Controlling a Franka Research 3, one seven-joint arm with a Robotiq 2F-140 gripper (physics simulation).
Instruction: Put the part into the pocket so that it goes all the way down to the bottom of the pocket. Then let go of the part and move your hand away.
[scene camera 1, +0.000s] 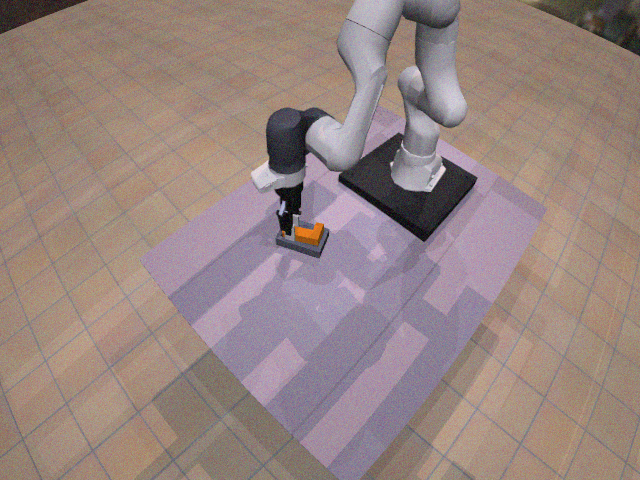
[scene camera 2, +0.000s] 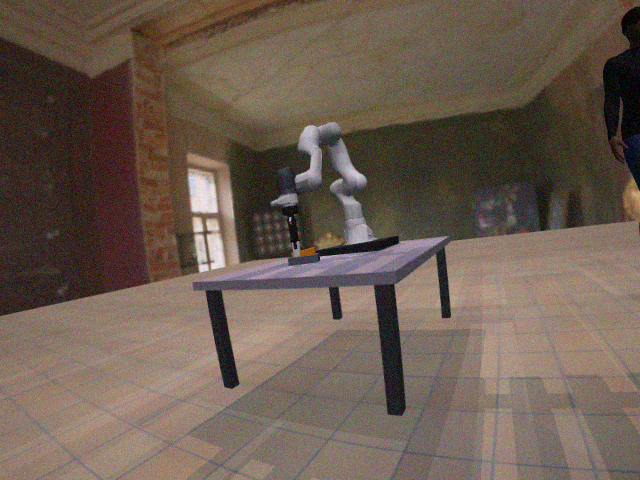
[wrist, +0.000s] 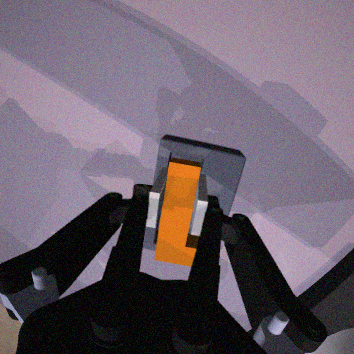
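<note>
The orange part (scene camera 1: 308, 236) (scene camera 2: 310, 252) (wrist: 180, 212) is a bar with a raised end, on the arm-base side. It lies lengthwise over the pocket of the dark grey block (scene camera 1: 298, 248) (scene camera 2: 303, 260) (wrist: 225, 165). Much of the part shows above the block's rim. In the wrist view a narrow dark gap shows at its far end, and its near end overlaps the block's near edge. How deep it sits is hidden. My gripper (scene camera 1: 290, 236) (scene camera 2: 296, 251) (wrist: 181, 183) points down and is shut on the part, with one pale fingertip pad on each side, close above the block.
The block stands on the purple-grey table (scene camera 1: 330, 310) (scene camera 2: 310, 280). The black base plate (scene camera 1: 382, 198) (scene camera 2: 361, 244) of the arm is behind it, to the right in the first scene view. A person (scene camera 2: 622, 98) stands at the far right of the second scene view.
</note>
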